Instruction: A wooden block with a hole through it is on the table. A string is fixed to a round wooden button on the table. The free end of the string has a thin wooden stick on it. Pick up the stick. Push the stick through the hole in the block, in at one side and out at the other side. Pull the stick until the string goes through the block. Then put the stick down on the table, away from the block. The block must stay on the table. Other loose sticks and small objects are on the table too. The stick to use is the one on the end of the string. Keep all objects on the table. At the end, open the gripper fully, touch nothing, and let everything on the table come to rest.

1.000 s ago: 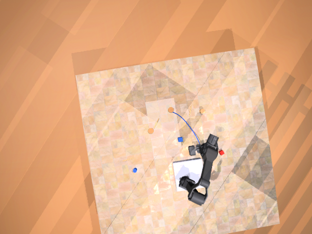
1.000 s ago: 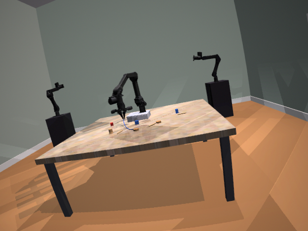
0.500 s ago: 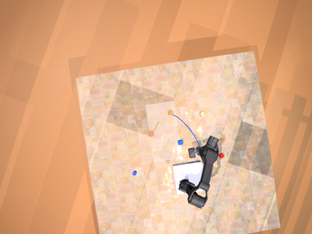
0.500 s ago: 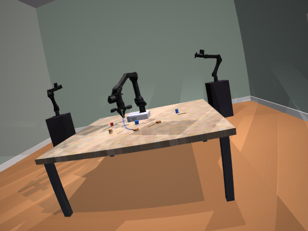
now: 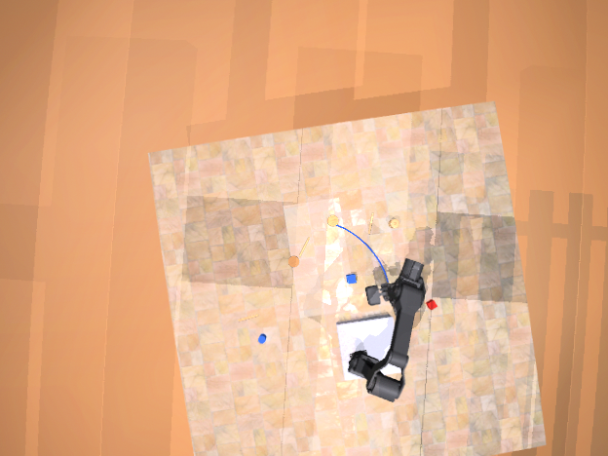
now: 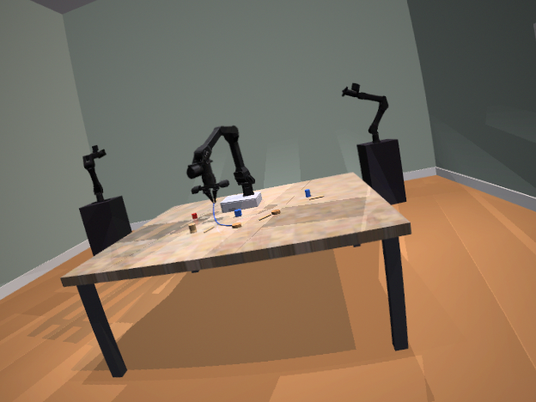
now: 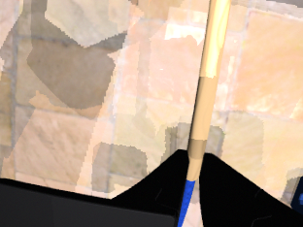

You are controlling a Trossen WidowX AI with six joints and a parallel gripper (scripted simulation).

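Now: the blue cube 110 mm to the left of my gripper tip, 60 mm below it and 60 mm ahead of it. The rest, counted from my gripper tip: thin wooden stick: 20 mm behind; then red cube: 140 mm to the right, 110 mm behind, 60 mm below; then wooden block: 210 mm ahead, 80 mm to the right, 60 mm below.
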